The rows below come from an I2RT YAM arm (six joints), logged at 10 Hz.
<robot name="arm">
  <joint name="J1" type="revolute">
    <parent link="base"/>
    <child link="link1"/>
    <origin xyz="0 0 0.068" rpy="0 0 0"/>
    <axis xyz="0 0 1"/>
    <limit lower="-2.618" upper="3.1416"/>
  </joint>
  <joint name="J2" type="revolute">
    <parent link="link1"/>
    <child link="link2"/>
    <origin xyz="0.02 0.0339 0.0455" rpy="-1.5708 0 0"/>
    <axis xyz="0 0 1"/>
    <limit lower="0" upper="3.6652"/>
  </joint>
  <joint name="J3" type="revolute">
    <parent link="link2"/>
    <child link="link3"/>
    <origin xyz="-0.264 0 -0.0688" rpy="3.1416 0 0"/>
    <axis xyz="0 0 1"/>
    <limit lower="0" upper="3.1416"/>
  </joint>
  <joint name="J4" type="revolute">
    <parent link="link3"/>
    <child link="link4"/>
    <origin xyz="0.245 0.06 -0.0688" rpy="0 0 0"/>
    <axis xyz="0 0 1"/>
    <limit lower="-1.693" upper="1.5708"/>
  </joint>
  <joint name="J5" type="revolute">
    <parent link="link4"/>
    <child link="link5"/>
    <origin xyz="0.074 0.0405 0.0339" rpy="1.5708 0 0"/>
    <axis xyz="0 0 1"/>
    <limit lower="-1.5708" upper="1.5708"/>
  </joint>
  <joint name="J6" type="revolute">
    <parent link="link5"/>
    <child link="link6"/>
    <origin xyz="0.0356 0 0.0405" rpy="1.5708 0 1.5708"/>
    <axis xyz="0 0 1"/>
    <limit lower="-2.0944" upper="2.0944"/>
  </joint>
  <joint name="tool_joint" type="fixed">
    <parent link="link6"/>
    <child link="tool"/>
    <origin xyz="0 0 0" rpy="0 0 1.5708"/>
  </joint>
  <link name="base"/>
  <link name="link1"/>
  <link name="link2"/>
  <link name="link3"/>
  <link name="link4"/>
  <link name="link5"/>
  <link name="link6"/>
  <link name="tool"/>
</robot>
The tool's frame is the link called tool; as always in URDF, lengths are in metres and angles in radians.
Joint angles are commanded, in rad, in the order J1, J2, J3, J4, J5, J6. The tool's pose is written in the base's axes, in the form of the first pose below.
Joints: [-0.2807, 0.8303, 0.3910, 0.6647, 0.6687, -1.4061]
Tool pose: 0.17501 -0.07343 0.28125 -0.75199 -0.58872 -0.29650 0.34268 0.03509 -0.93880
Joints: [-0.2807, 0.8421, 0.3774, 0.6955, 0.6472, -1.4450]
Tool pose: 0.17642 -0.07321 0.27772 -0.75122 -0.60712 -0.25899 0.31656 0.01290 -0.94848
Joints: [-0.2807, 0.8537, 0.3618, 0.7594, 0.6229, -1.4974]
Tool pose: 0.17685 -0.07260 0.27686 -0.74494 -0.62822 -0.22452 0.30944 -0.02723 -0.95053
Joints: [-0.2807, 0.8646, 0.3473, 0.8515, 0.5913, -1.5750]
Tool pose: 0.17622 -0.07146 0.27932 -0.73730 -0.65145 -0.17888 0.31208 -0.09361 -0.94543
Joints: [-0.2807, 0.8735, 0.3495, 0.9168, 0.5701, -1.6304]
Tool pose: 0.17597 -0.07073 0.28504 -0.73296 -0.66326 -0.15120 0.32472 -0.14581 -0.93451
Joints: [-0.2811, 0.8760, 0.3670, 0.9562, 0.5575, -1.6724]
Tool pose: 0.17551 -0.07028 0.29437 -0.73229 -0.66724 -0.13616 0.34297 -0.18861 -0.92022
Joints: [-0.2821, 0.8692, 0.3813, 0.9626, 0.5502, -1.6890]
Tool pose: 0.17438 -0.06992 0.30099 -0.73096 -0.66945 -0.13244 0.35529 -0.20763 -0.91141
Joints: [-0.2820, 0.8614, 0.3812, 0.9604, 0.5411, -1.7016]
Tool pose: 0.17330 -0.06930 0.30213 -0.72940 -0.67344 -0.12024 0.35158 -0.21825 -0.91036
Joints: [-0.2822, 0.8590, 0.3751, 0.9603, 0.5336, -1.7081]
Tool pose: 0.17297 -0.06900 0.30052 -0.72782 -0.67698 -0.10943 0.34407 -0.22245 -0.91221
